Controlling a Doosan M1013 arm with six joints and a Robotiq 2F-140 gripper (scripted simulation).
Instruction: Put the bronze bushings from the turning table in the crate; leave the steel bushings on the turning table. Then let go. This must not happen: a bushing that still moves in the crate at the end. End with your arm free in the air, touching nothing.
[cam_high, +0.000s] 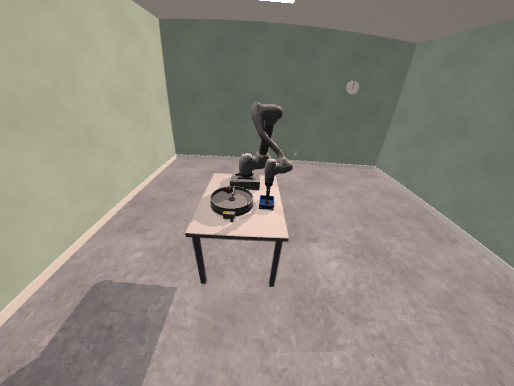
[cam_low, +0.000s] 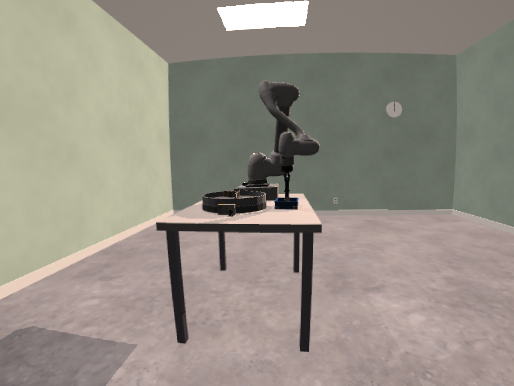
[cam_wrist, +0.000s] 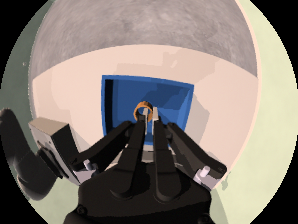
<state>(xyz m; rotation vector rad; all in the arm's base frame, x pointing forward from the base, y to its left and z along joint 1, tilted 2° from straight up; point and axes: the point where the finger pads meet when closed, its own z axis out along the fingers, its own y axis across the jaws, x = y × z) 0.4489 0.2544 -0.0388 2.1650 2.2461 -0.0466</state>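
My gripper is now 5 cm above the blue crate and 1 cm past it. The rest, counted from my hand: round turning table: 35 cm to the right, 2 cm below, 2 cm ahead.
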